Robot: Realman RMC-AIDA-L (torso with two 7-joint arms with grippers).
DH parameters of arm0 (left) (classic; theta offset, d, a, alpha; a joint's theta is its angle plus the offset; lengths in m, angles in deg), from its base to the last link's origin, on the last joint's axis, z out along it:
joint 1: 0 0.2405 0 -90
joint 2: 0 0 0 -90
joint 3: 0 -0.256 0 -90
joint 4: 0 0 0 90
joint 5: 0 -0.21 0 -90
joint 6: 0 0 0 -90
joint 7: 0 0.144 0 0
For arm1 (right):
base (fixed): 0 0 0 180
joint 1: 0 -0.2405 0 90
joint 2: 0 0 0 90
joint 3: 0 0.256 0 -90
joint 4: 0 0 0 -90
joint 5: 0 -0.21 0 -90
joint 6: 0 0 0 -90
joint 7: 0 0.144 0 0
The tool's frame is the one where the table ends.
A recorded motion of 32 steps. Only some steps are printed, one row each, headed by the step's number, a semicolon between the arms.
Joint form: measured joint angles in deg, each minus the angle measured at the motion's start. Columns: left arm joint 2, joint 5, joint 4, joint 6, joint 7, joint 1, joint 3; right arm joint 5, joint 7, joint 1, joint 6, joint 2, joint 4, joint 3.
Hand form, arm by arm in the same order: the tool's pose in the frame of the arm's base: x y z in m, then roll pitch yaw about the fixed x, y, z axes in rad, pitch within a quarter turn. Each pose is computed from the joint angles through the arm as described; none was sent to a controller.
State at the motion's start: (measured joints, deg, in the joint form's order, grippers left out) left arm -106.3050 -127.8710 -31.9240 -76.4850 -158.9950 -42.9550 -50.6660; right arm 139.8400 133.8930 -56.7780 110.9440 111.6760 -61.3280 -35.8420
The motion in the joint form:
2: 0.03 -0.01 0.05 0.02 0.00 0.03 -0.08; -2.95 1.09 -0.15 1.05 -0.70 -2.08 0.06
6: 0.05 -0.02 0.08 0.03 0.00 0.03 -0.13; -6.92 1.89 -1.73 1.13 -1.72 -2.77 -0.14
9: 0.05 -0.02 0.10 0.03 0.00 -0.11 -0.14; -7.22 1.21 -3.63 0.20 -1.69 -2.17 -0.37
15: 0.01 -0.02 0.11 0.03 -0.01 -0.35 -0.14; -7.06 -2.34 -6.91 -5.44 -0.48 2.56 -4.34
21: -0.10 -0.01 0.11 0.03 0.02 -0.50 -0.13; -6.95 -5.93 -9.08 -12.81 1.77 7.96 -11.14
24: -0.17 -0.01 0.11 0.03 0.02 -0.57 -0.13; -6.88 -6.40 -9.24 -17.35 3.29 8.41 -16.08
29: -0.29 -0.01 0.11 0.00 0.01 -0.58 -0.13; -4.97 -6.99 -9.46 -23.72 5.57 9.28 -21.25
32: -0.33 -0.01 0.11 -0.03 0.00 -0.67 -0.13; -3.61 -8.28 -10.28 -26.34 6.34 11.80 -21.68
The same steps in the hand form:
2: -0.2700 0.4055 0.0497 -3.0897 -0.3221 1.5998; 0.1062 0.4015 0.1155 -3.0645 0.1501 -0.6721
6: -0.2702 0.4054 0.0497 -3.0887 -0.3215 1.5997; 0.0857 0.4044 0.1245 -3.0806 0.1947 -0.6166
9: -0.2692 0.4060 0.0496 -3.0887 -0.3212 1.5975; 0.0720 0.4090 0.1227 -3.0785 0.2023 -0.5747
15: -0.2675 0.4070 0.0493 -3.0893 -0.3206 1.5938; 0.0510 0.4210 0.0950 -3.0763 0.1773 -0.4903
21: -0.2661 0.4075 0.0484 -3.0909 -0.3194 1.5912; 0.0378 0.4272 0.0516 -3.0731 0.1180 -0.4150
24: -0.2654 0.4077 0.0478 -3.0918 -0.3186 1.5903; 0.0322 0.4281 0.0299 -3.0424 0.0844 -0.3736
29: -0.2650 0.4074 0.0468 -3.0936 -0.3166 1.5908; 0.0291 0.4299 0.0020 -2.9869 0.0403 -0.3293
32: -0.2643 0.4076 0.0464 -3.0944 -0.3156 1.5896; 0.0310 0.4324 -0.0100 -2.9743 0.0236 -0.3204

